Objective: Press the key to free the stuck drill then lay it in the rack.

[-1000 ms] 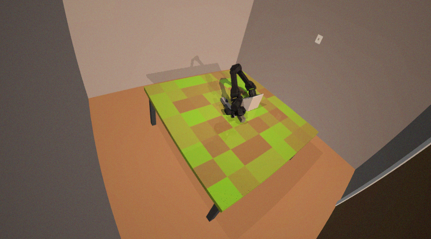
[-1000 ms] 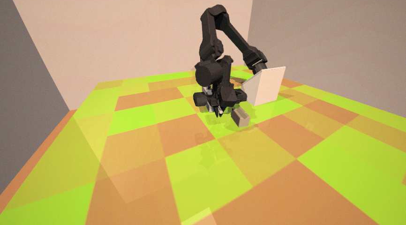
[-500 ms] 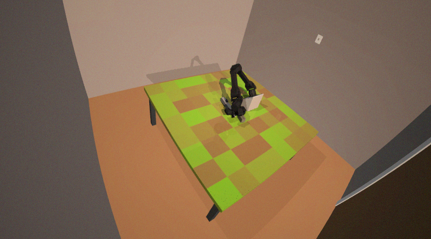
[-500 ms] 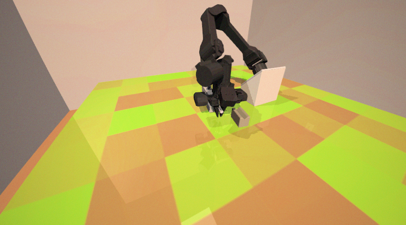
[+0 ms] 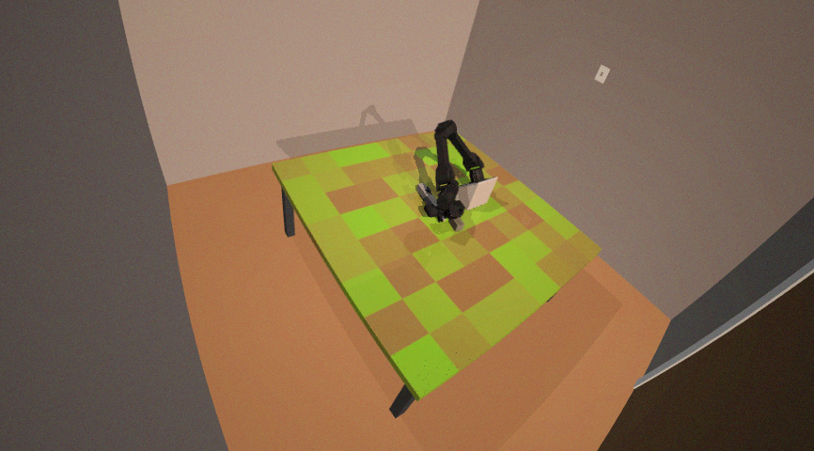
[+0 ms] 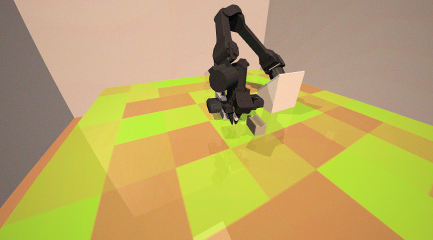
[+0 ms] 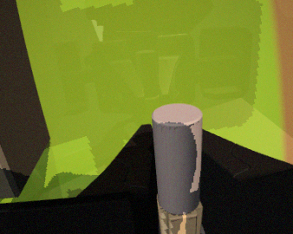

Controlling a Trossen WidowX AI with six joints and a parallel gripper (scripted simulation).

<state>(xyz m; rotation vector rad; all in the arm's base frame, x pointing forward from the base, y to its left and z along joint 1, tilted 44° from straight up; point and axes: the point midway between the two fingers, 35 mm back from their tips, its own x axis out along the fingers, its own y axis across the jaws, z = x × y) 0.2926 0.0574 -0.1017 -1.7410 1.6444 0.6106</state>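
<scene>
Right now the drill is 4 cm to the right of my gripper tip and 3 cm above it. Also, from my gripper tip: key (16 cm to the right, 4 cm above, 2 cm behind); grey rack (7 cm behind, 4 cm to the left); holder block (14 cm to the right, 2 cm above, 1 cm behind).
</scene>
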